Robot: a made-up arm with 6 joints. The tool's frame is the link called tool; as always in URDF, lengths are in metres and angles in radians. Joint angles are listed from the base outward. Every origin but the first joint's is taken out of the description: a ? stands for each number. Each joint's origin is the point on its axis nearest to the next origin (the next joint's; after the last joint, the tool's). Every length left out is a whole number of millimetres.
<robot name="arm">
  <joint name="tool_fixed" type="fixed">
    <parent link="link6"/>
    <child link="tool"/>
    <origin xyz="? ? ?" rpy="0 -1.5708 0"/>
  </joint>
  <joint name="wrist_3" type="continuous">
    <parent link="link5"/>
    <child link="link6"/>
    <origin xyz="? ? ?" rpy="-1.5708 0 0"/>
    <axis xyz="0 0 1"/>
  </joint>
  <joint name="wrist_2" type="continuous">
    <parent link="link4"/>
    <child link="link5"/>
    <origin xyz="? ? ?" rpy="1.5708 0 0"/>
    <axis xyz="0 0 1"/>
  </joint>
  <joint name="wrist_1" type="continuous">
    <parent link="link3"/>
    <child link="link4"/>
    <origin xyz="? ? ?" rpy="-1.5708 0 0"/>
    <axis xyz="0 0 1"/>
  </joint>
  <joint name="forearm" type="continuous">
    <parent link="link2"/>
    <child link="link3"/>
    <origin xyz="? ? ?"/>
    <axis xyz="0 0 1"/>
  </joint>
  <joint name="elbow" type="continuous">
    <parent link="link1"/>
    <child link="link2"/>
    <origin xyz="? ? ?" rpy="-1.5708 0 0"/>
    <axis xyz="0 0 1"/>
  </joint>
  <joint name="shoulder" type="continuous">
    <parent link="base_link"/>
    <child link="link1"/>
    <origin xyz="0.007 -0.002 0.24"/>
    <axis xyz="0 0 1"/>
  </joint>
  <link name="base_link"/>
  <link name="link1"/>
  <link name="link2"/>
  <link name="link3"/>
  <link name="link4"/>
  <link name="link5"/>
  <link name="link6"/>
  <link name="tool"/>
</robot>
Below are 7 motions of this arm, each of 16 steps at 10 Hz.
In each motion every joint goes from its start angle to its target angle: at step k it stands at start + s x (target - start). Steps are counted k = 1, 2, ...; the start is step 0. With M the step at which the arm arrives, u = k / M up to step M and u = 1 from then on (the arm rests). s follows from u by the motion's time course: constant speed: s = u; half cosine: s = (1 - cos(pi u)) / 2; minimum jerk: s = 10 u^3 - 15 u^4 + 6 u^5.
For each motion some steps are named. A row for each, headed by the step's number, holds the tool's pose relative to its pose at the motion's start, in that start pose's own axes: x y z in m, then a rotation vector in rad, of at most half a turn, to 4 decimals.
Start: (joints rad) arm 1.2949 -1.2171 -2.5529 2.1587 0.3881 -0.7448
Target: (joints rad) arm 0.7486 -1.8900 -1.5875 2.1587 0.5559 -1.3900
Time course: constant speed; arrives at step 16
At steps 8, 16:
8: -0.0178 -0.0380 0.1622 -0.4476 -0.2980 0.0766
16: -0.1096 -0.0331 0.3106 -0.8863 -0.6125 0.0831

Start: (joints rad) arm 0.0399 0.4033 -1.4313 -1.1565 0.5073 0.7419
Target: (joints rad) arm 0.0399 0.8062 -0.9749 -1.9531 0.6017 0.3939
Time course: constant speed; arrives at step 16
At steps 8, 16:
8: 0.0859 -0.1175 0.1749 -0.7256 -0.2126 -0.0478
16: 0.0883 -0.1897 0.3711 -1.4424 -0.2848 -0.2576

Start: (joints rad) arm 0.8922 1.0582 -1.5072 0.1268 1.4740 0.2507
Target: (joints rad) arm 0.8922 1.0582 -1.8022 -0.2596 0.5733 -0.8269
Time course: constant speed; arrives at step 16
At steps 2, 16:
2: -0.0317 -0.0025 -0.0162 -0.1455 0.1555 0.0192
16: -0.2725 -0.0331 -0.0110 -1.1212 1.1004 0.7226

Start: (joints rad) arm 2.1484 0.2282 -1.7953 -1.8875 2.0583 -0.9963
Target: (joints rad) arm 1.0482 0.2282 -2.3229 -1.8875 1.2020 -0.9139
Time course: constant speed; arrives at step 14
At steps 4, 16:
4: 0.1346 0.0277 -0.0101 0.0727 -0.0598 -0.0806
16: 0.4274 -0.0285 0.1077 0.2057 -0.4000 -0.1076

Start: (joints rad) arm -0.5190 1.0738 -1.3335 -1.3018 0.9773 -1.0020
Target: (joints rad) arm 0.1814 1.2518 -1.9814 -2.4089 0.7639 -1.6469
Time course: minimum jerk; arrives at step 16
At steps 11, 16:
11: -0.3579 0.1403 -0.1105 -0.9754 -1.2625 0.7603
16: -0.4390 0.1268 -0.1664 -1.1118 -1.6245 0.8107

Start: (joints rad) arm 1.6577 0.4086 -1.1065 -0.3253 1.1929 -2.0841
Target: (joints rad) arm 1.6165 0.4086 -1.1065 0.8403 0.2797 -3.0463
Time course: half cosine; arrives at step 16
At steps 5, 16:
5: -0.0165 0.0248 0.0012 -0.0841 0.0736 0.2990
16: -0.0632 0.0093 0.0695 0.0743 -0.2248 1.0719

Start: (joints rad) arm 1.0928 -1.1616 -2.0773 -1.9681 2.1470 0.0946
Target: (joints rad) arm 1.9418 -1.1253 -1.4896 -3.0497 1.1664 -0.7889
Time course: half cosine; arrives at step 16
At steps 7, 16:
7: -0.0496 -0.1174 -0.0708 -0.4968 0.5338 0.2053
16: -0.2139 -0.2513 0.0062 -0.8798 1.4213 0.7832

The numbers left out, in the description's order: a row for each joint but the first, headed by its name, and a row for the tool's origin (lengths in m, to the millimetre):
tool: 0.012 -0.013 0
wrist_3: 0.114 0.133 0
wrist_2: -0.011 0.028 0
wrist_1: 0.054 0.28 0
forearm: 0.041 -0.29 0
elbow: 0.019 0.045 0

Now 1 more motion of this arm.
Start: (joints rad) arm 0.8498 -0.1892 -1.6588 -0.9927 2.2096 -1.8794
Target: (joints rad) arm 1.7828 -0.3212 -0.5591 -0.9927 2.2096 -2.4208
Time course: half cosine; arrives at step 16
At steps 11, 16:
11: 0.0230 -0.0239 -0.2619 -1.1666 -0.7081 -0.1351
16: 0.0615 -0.0483 -0.3071 -1.3940 -0.9840 -0.2592

